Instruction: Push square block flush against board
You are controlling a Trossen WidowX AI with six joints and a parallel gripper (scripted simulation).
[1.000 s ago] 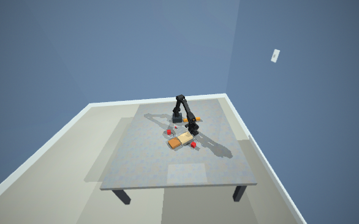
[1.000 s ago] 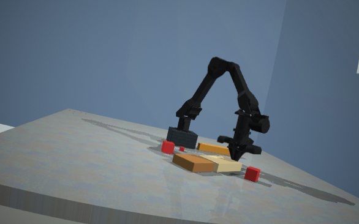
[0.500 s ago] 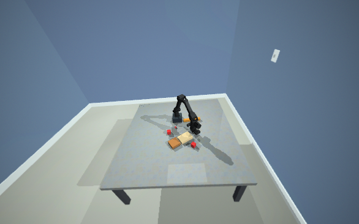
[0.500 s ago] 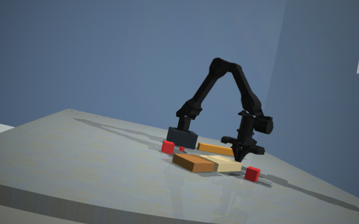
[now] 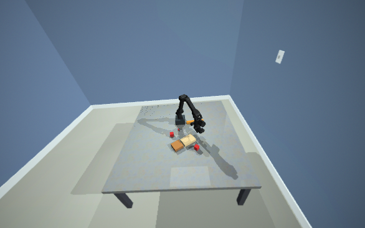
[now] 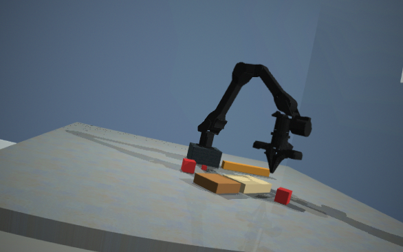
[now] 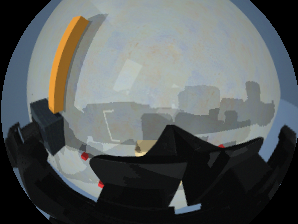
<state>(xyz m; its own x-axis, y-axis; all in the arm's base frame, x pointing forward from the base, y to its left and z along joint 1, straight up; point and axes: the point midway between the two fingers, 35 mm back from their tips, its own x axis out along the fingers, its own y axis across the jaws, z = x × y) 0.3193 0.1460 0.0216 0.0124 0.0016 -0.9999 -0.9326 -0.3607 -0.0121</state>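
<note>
My gripper tip is now 50 mm short of the cream flat block, 120 mm to the left of it and 40 mm above it. From my gripper tip the other things lie so: tiny red piece 160 mm behind, 200 mm to the right, 50 mm below; brown flat square block 90 mm ahead, 250 mm to the right, 40 mm below; orange board 240 mm behind, 30 mm to the left, 40 mm below.
</note>
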